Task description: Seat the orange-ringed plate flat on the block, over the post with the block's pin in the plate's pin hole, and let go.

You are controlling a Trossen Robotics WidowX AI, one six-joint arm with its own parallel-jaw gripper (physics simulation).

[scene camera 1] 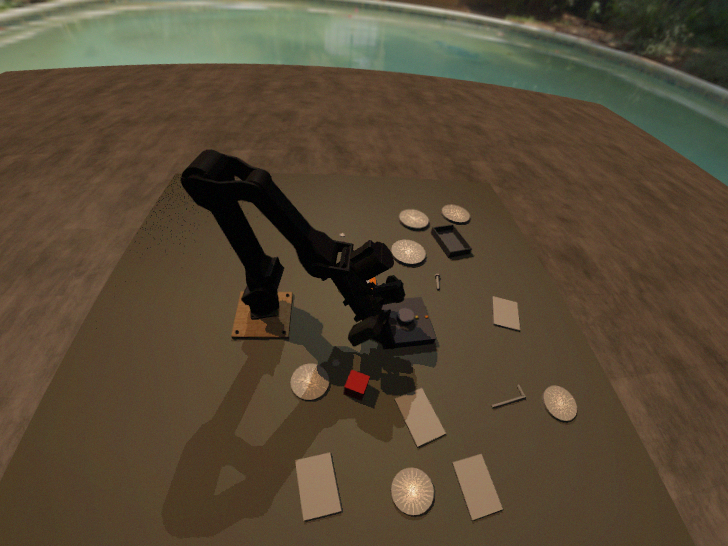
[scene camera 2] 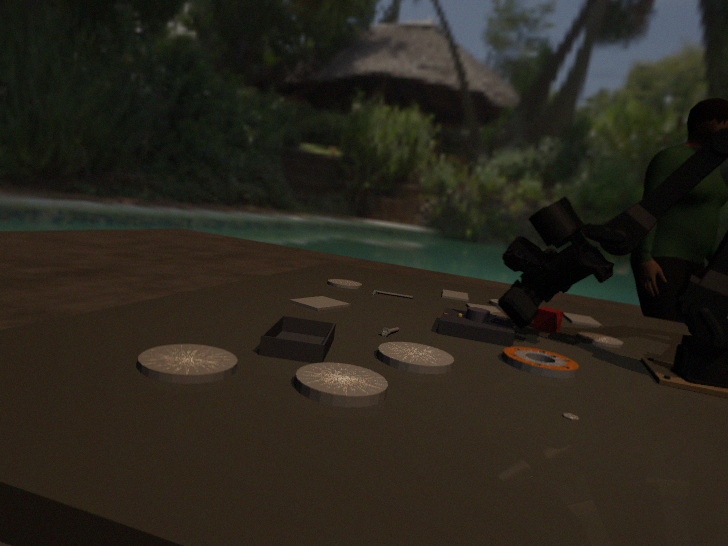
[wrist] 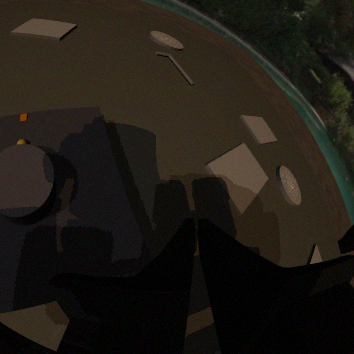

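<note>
The orange-ringed plate [scene camera 1: 371, 281] [scene camera 2: 515, 354] lies flat on the table, apart from the block; in scene camera 1 the arm hides most of it. The dark block [scene camera 1: 411, 336] [scene camera 2: 476, 331] [wrist: 75, 118] bears a round grey post [scene camera 1: 405, 316] [scene camera 2: 478, 314] [wrist: 25, 177], with a small yellow pin [scene camera 1: 416, 316] [wrist: 21, 142] beside the post and an orange mark [scene camera 1: 426, 316] [wrist: 23, 117] near the edge. My gripper [scene camera 1: 386, 336] [scene camera 2: 523, 320] [wrist: 194, 224] is shut and empty, its fingertips together, low near the block's side.
A red cube [scene camera 1: 356, 382] [scene camera 2: 549, 319] stands near the gripper. A pale disc [scene camera 1: 309, 382] lies beside it, and a pale tile [scene camera 1: 420, 417] [wrist: 237, 172] lies near the block. A black open tray [scene camera 1: 451, 240] [scene camera 2: 296, 339], a bolt [scene camera 1: 437, 280] and several discs lie beyond the block.
</note>
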